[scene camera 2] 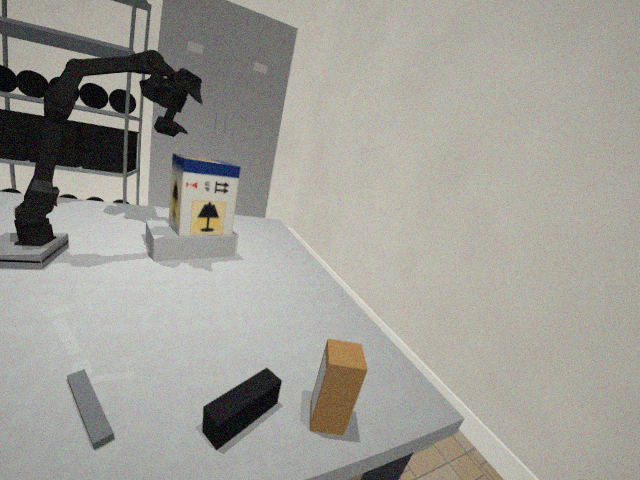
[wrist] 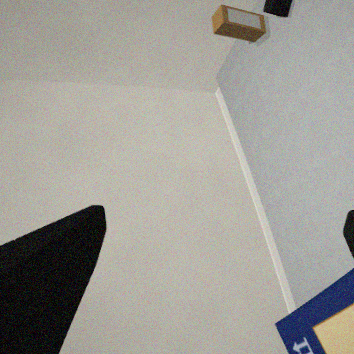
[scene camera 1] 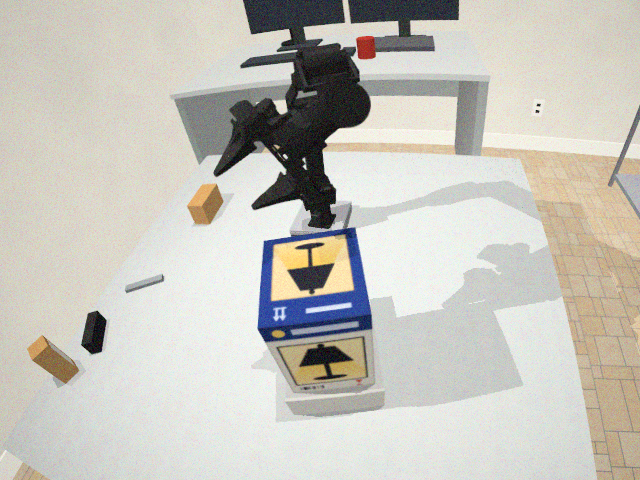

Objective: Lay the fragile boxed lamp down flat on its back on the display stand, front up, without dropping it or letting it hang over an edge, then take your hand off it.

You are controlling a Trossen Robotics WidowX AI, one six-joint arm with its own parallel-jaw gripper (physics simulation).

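Pixels of known places: gripper, fingertip midpoint: point(scene camera 2: 193, 118) point(wrist: 226, 219) point(scene camera 1: 234, 192); arm's base, origin of the base link: point(scene camera 2: 36, 241) point(scene camera 1: 322, 220).
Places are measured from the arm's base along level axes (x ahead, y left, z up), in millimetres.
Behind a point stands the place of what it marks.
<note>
The boxed lamp point(scene camera 1: 315, 310) @[x 454, y 199, z 267 mm] point(scene camera 2: 206, 198) @[x 414, y 94, z 156 mm] point(wrist: 302, 326) @[x 466, y 133, z 267 mm] stands tall on the display stand point(scene camera 1: 336, 403) @[x 490, y 211, z 6 mm] point(scene camera 2: 193, 249) @[x 391, y 69, z -7 mm]. A blue-bordered face with a lamp picture is on top, and its white sides also carry lamp pictures. In the wrist view a corner of the blue face shows at the lower right. The stand is a low, pale block, and the box covers much of its top. My gripper point(scene camera 1: 234, 190) @[x 362, y 55, z 378 mm] point(scene camera 2: 192, 117) @[x 362, y 55, z 378 mm] point(wrist: 226, 219) @[x 362, y 55, z 378 mm] is open and empty, above the level of the box and apart from it. Its fingers are wide apart in the wrist view.
On the table point(scene camera 1: 206, 413) @[x 593, y -54, z -39 mm] point(scene camera 2: 155, 320) @[x 367, y -258, z -39 mm] are an orange block point(scene camera 1: 205, 204) @[x 25, y -395, z 30 mm], another orange block point(scene camera 1: 54, 360) @[x 667, y -473, z 44 mm] point(scene camera 2: 338, 387) @[x 655, y -524, z 54 mm] point(wrist: 239, 24) @[x 648, y -471, z 43 mm], a black block point(scene camera 1: 94, 332) @[x 545, y -460, z 5 mm] point(scene camera 2: 241, 408) @[x 533, y -510, z 10 mm] point(wrist: 278, 6) @[x 561, y -448, z -7 mm] and a grey bar point(scene camera 1: 144, 283) @[x 335, y -453, z -27 mm] point(scene camera 2: 90, 408) @[x 340, y -471, z -27 mm]. A desk point(scene camera 1: 423, 64) with monitors and a red cup point(scene camera 1: 366, 47) stands behind.
</note>
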